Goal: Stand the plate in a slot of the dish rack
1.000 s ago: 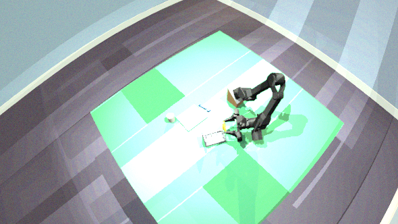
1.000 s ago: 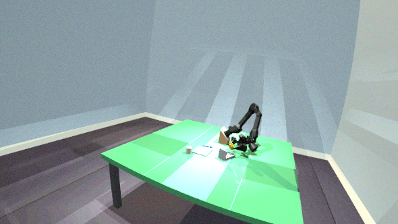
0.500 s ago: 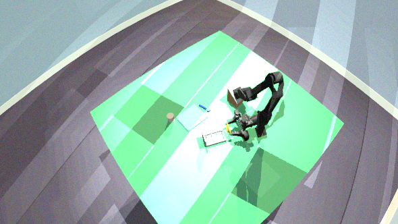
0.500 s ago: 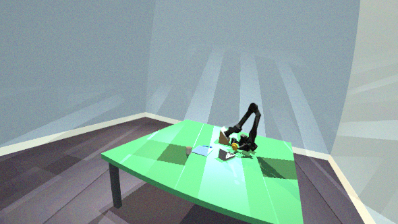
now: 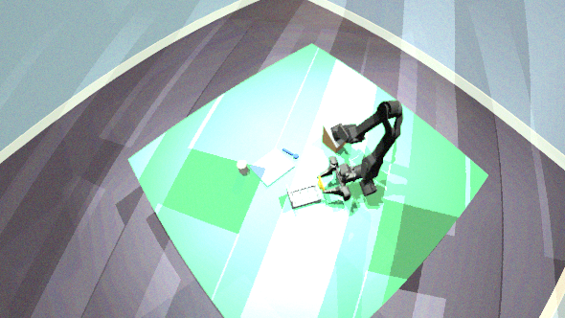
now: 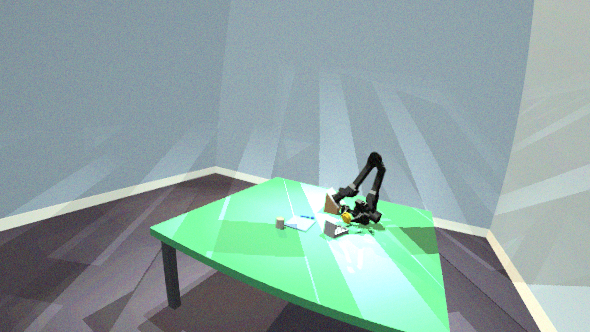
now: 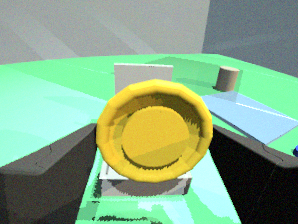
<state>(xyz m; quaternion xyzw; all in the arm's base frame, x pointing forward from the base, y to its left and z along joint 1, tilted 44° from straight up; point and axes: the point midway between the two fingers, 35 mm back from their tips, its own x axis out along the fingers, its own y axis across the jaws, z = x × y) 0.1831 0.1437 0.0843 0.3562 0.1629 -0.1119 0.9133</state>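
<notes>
Now: gripper tip 60 mm short of the dish rack, 40 mm above it and 20 mm to the left of it. The rest, counted from my gripper tip: plate (10 mm behind); then blue spoon (220 mm to the right, 60 mm below, 20 mm behind); then pale mat (220 mm to the right, 90 mm ahead, 70 mm below).
</notes>
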